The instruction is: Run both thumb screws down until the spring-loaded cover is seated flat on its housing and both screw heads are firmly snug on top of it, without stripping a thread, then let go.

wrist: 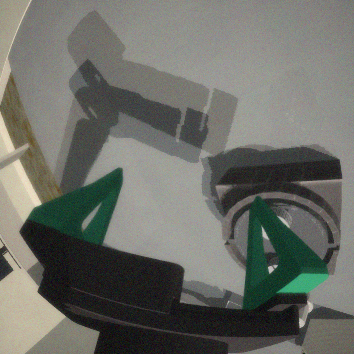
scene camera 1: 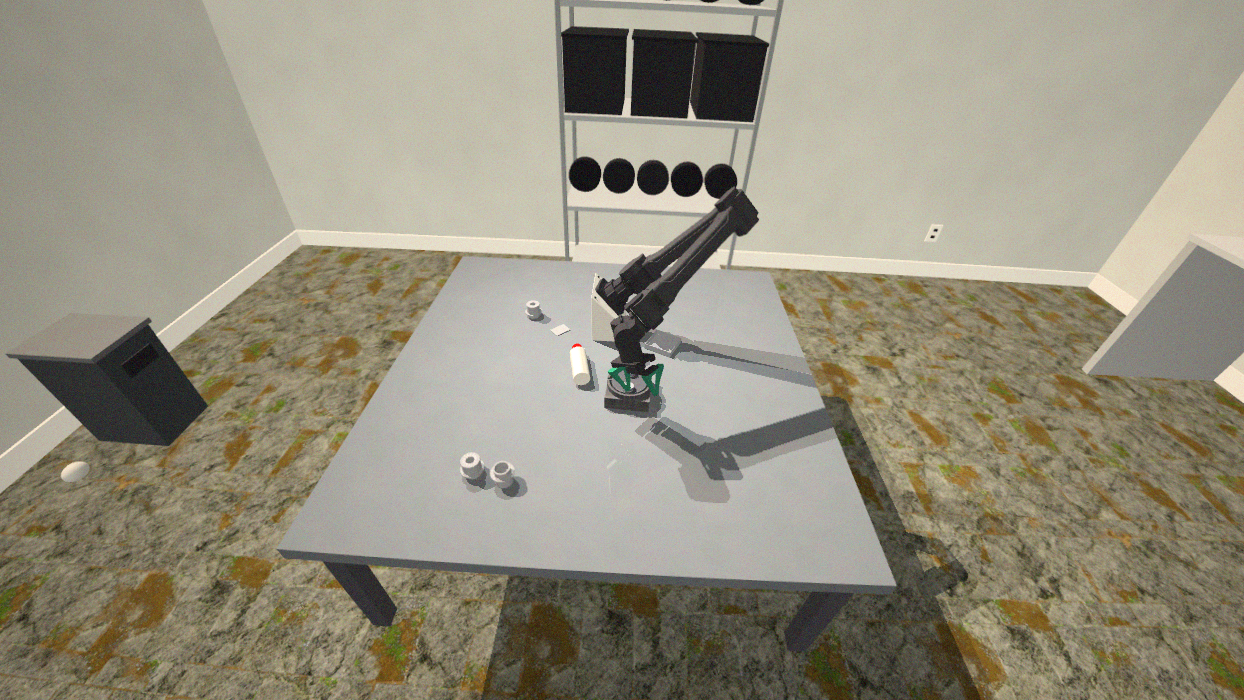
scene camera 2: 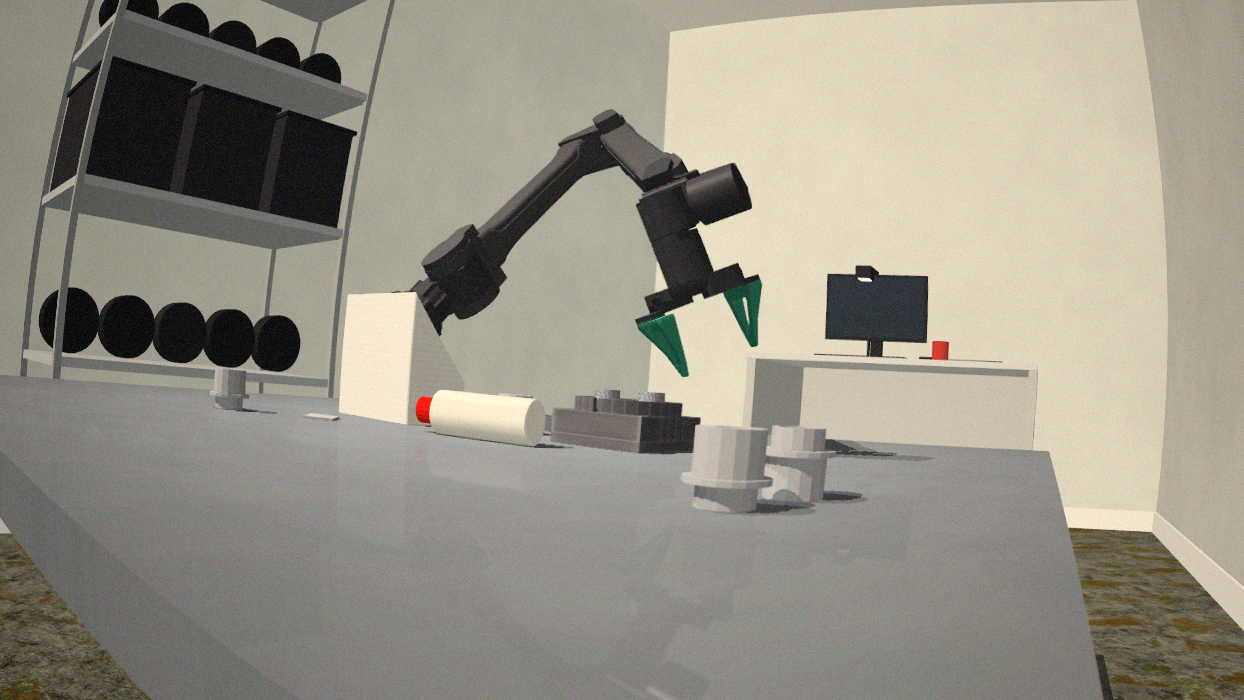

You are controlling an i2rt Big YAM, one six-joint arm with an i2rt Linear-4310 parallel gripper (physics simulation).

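Places are measured from the arm's base along level axes (x ahead, y left, z up), in centimetres.
Pixels of known places: gripper, fingertip midpoint: point(wrist: 188, 188) point(scene camera 1: 642, 392) point(scene camera 2: 721, 361); arm's base, origin of the base link: point(scene camera 1: 609, 298) point(scene camera 2: 400, 335).
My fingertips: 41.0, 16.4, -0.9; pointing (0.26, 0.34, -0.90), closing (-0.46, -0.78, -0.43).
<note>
For each thing: its top centre in the pictures, then the offset to it from my fingertips, as dx, dy, dz.
- dark square housing, middle of its top: point(wrist: 278, 246) point(scene camera 2: 628, 399) point(scene camera 1: 629, 380) -9.5, -4.6, -5.1
- round grey cover, middle of its top: point(wrist: 278, 245) point(scene camera 1: 629, 380) -9.5, -4.6, -5.3
- pale thumb screw, middle of its top: point(wrist: 272, 228) point(scene camera 2: 652, 392) -6.3, -4.4, -4.1
- cream cylinder with a red end, middle of its top: point(scene camera 2: 477, 393) point(scene camera 1: 579, 356) -17.5, -21.2, -5.7
- third part, middle of its top: point(scene camera 2: 230, 369) point(scene camera 1: 532, 304) -41.8, -43.5, -5.8
The dark square housing point(scene camera 1: 628, 403) point(scene camera 2: 598, 430) point(wrist: 332, 187) stands on the table. In the wrist view the round grey cover point(wrist: 310, 225) sits inside its ring. One pale thumb screw point(wrist: 281, 218) partly shows behind my right finger, and a bit of the other thumb screw point(wrist: 271, 270) shows through that finger's opening. In scene camera 2, two screw heads, one screw point(scene camera 2: 607, 394) and another screw point(scene camera 2: 650, 397), stick up above the ring. Whether the cover is flat is too small to tell. My gripper point(scene camera 1: 642, 391) point(scene camera 2: 721, 361) point(wrist: 188, 188) is wide open and empty, above and to one side of the housing.
A cream cylinder with a red end point(scene camera 1: 580, 367) point(scene camera 2: 487, 416) lies beside the housing. A white block point(scene camera 1: 601, 315) point(scene camera 2: 374, 356) stands by the arm's base. Two flanged grey parts stand together, one part point(scene camera 1: 471, 466) and another point(scene camera 1: 502, 474); a third part point(scene camera 1: 533, 309) point(scene camera 2: 229, 387) stands farther back.
</note>
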